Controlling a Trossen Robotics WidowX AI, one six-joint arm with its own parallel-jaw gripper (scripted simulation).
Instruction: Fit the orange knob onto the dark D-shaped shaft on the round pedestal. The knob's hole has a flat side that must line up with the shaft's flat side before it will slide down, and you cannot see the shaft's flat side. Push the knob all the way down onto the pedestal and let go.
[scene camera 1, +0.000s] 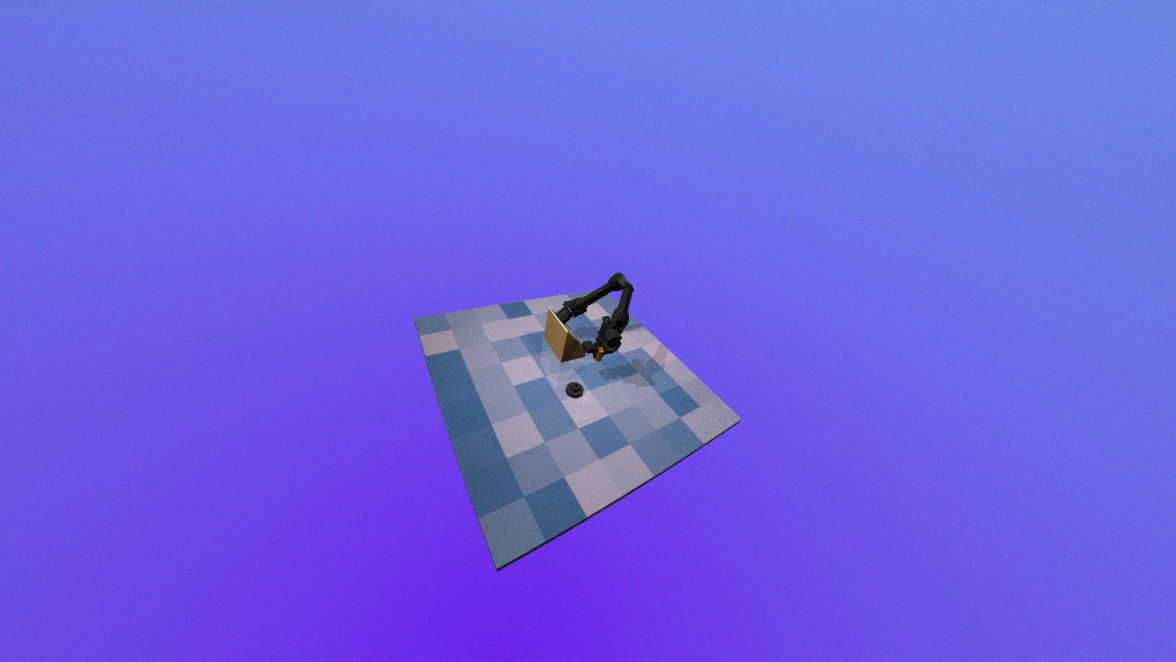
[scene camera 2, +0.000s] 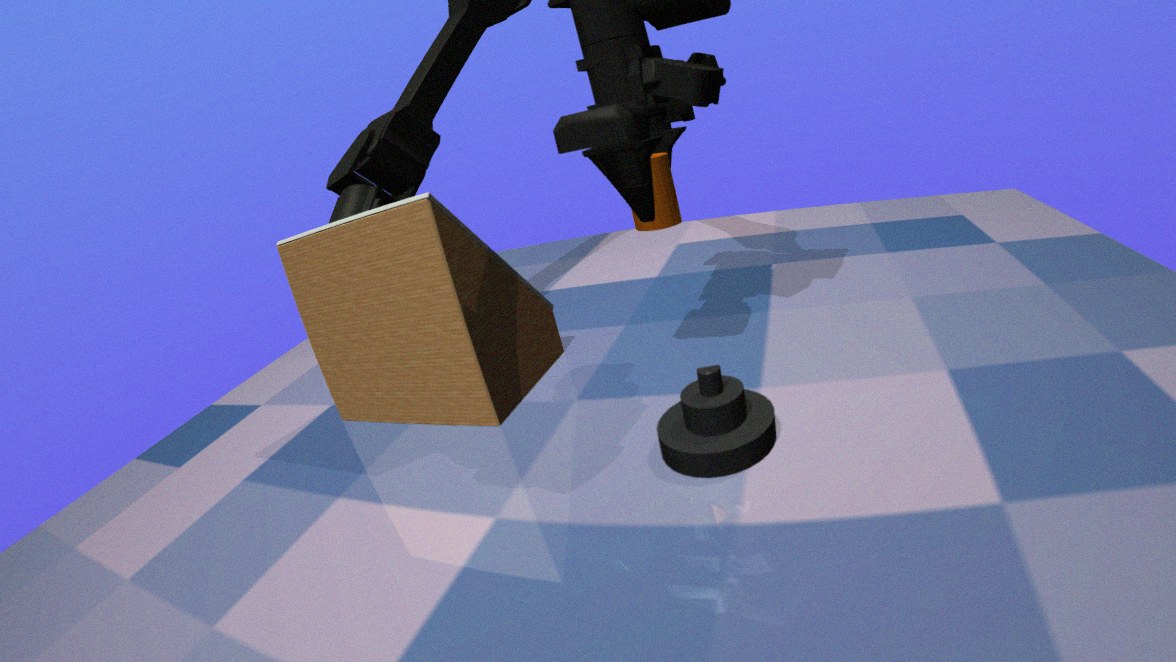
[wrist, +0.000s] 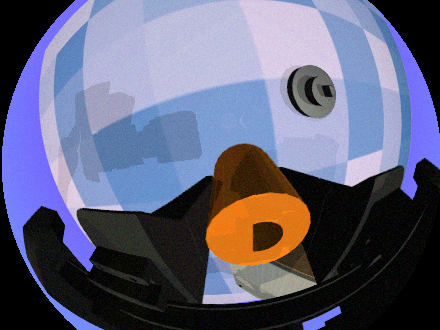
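Observation:
An orange knob (scene camera 2: 667, 213) is here, and the wrist view shows the knob (wrist: 255, 217) too. It is held by my gripper (scene camera 2: 656, 215), and in the wrist view I see my gripper (wrist: 245, 178) as well. I can also see a dark pedestal (scene camera 2: 718, 428), and the wrist view shows me the dark pedestal (wrist: 310, 89).

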